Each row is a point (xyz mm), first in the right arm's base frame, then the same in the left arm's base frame.
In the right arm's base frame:
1: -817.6 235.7 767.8
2: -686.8 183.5 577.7
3: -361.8 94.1 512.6
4: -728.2 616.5 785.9
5: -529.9 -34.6 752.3
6: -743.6 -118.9 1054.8
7: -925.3 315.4 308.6
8: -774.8 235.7 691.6
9: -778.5 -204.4 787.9
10: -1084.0 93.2 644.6
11: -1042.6 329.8 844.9
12: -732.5 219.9 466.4
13: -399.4 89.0 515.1
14: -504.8 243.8 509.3
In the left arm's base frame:
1: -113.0 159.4 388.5
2: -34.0 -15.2 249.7
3: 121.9 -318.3 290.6
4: 224.1 356.7 415.9
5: -123.9 -226.3 473.3
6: -377.2 -56.8 700.0
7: -44.6 171.1 -84.8
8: -72.1 110.1 329.0
9: -417.2 -157.6 439.2
10: -370.2 218.4 196.7
11: -202.5 399.0 389.3
12: -17.5 12.8 128.3
13: 93.3 -294.9 281.8
14: 140.6 -119.1 237.3

